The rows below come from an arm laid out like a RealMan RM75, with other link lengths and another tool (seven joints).
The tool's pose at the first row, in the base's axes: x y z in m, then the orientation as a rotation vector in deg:
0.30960, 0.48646, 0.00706, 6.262, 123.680, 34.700
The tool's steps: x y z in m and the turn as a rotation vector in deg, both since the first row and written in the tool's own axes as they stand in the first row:
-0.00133, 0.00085, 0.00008, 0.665, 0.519, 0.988
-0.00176, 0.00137, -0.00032, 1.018, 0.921, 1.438
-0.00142, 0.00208, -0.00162, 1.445, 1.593, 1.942
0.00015, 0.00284, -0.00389, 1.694, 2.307, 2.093
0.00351, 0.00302, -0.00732, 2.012, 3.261, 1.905
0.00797, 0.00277, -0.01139, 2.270, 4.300, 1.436
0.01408, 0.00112, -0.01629, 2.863, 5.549, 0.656
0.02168, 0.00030, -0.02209, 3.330, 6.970, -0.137
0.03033, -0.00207, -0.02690, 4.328, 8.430, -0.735
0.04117, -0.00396, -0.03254, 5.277, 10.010, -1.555
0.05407, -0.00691, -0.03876, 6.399, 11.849, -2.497
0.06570, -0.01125, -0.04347, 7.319, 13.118, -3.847
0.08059, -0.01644, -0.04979, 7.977, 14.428, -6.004
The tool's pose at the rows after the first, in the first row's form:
0.31037, 0.48686, 0.00838, 7.552, 124.457, 34.641
0.31026, 0.48704, 0.00914, 8.123, 124.984, 34.588
0.30895, 0.48726, 0.00987, 8.721, 125.798, 34.530
0.30612, 0.48751, 0.01022, 8.825, 126.577, 34.469
0.30136, 0.48731, 0.00959, 8.528, 127.592, 34.175
0.29548, 0.48681, 0.00827, 7.861, 128.653, 33.795
0.28813, 0.48524, 0.00553, 6.970, 129.998, 32.894
0.27904, 0.48448, 0.00254, 5.936, 131.460, 32.139
0.27028, 0.48303, -0.00243, 5.394, 133.129, 30.902
0.25945, 0.48232, -0.00836, 4.533, 134.869, 29.586
0.24705, 0.48105, -0.01599, 3.542, 136.882, 28.016
0.23678, 0.47877, -0.02409, 2.141, 138.222, 26.330
0.22336, 0.47606, -0.03415, -0.343, 139.398, 24.443

